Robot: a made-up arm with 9 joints. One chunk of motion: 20 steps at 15 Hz.
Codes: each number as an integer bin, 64 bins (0 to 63) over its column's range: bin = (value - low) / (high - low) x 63, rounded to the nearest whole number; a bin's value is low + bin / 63 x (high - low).
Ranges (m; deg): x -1.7..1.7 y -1.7..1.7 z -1.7..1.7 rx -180..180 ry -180..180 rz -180..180
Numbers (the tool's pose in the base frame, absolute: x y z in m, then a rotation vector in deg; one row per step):
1: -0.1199 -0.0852 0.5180 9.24 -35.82 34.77
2: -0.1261 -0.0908 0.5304 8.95 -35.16 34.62
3: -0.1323 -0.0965 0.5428 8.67 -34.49 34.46
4: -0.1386 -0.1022 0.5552 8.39 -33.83 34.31
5: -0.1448 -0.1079 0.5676 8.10 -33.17 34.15
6: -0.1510 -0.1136 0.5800 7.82 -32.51 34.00
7: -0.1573 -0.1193 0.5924 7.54 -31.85 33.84
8: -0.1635 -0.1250 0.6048 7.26 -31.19 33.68
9: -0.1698 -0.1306 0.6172 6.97 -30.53 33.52
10: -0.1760 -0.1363 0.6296 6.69 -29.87 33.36
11: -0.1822 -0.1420 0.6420 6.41 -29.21 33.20
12: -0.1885 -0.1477 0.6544 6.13 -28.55 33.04
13: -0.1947 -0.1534 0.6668 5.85 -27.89 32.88
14: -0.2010 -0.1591 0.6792 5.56 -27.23 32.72
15: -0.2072 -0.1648 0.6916 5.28 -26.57 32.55
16: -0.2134 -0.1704 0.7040 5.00 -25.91 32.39
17: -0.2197 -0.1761 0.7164 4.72 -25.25 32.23
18: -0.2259 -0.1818 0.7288 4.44 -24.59 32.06
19: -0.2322 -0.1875 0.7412 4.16 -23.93 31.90
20: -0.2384 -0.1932 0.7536 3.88 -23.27 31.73
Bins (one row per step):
1: 29 30 41 33 25 38
2: 29 30 41 33 25 38
3: 29 30 42 33 25 38
4: 29 30 42 33 26 38
5: 29 30 42 33 26 37
6: 29 29 42 33 26 37
7: 29 29 42 33 26 37
8: 28 29 43 33 26 37
9: 28 29 43 33 26 37
10: 28 29 43 33 26 37
11: 28 29 43 33 26 37
12: 28 29 44 33 27 37
13: 28 29 44 33 27 37
14: 28 29 44 32 27 37
15: 28 28 44 32 27 37
16: 28 28 45 32 27 37
17: 27 28 45 32 27 37
18: 27 28 45 32 27 37
19: 27 28 45 32 27 37
20: 27 28 45 32 27 37

